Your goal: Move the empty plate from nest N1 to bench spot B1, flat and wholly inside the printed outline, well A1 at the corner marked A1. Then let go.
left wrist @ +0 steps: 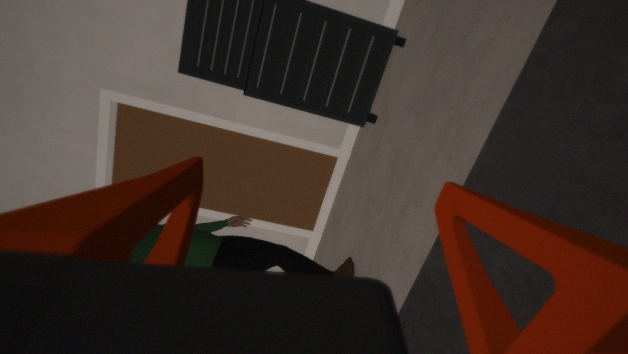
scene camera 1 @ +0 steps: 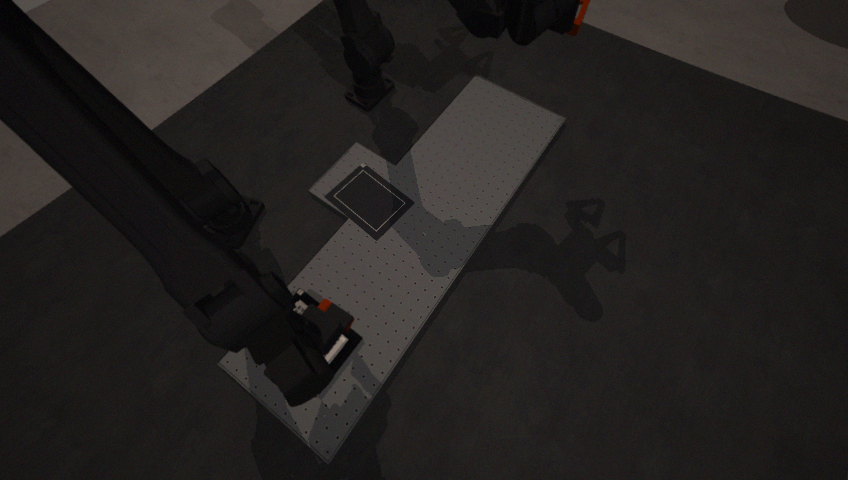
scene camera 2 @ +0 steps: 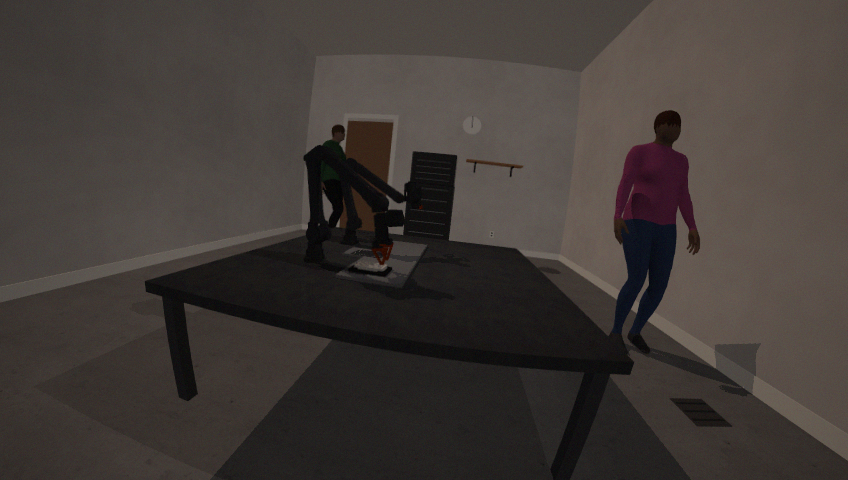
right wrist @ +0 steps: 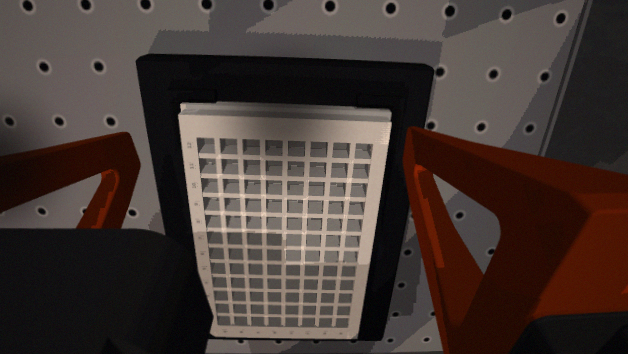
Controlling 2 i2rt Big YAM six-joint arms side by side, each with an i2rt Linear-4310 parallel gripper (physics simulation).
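Places are measured from the left arm's base along level axes (x ahead, y left, z up), in millimetres.
Pixels of known places: left gripper, fingertip midpoint: (left wrist: 326, 183) (scene camera 2: 420, 198); right gripper, fingertip midpoint: (scene camera 1: 328, 353) (scene camera 2: 384, 262) (right wrist: 268, 145); left arm's base, origin of the base link: (scene camera 1: 370, 92) (scene camera 2: 349, 243); right arm's base, origin of the base link: (scene camera 1: 236, 221) (scene camera 2: 314, 259).
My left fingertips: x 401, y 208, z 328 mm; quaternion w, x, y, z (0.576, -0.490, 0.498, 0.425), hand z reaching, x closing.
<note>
For each thing: its middle in the pictures, then the offset to it from my left fingertips. "*": a spot on its surface instead. Level surfaces: height alone.
- white plate, body centre: (right wrist: 284, 239) (scene camera 1: 307, 337) (scene camera 2: 371, 266) dx -71, dy -783, dz -296 mm
- black nest N1, body centre: (right wrist: 286, 227) (scene camera 1: 309, 338) (scene camera 2: 370, 268) dx -71, dy -783, dz -306 mm
- B1 outline, surface spot: (scene camera 1: 384, 186) * dx -172, dy -429, dz -313 mm
- perforated board, its level: dz -315 mm
- dark table, its level: dz -328 mm
The white plate (scene camera 1: 336, 348) (scene camera 2: 370, 264) (right wrist: 285, 127) sits flat in black nest N1 (right wrist: 285, 75). Its wells look empty; number 12 is at the far edge in the right wrist view, and the letters at the near edge are too small to read. My right gripper (scene camera 1: 337, 315) (scene camera 2: 382, 253) (right wrist: 268, 145) is open over the plate, one finger beyond each long side, touching neither side that I can see. The B1 outline (scene camera 1: 384, 186) is a thin pale rectangle on a dark pad, with a small pale mark at its upper corner. My left gripper (scene camera 1: 577, 17) (left wrist: 326, 183) is open, raised away from the board.
The perforated board (scene camera 1: 476, 130) lies on the dark table (scene camera 2: 285, 306). The right arm's forearm crosses the left of scene camera 1. The left arm's base (scene camera 1: 368, 95) stands behind the pad. A person in pink (scene camera 2: 657, 184) and one in green (scene camera 2: 334, 153) stand beyond the table.
</note>
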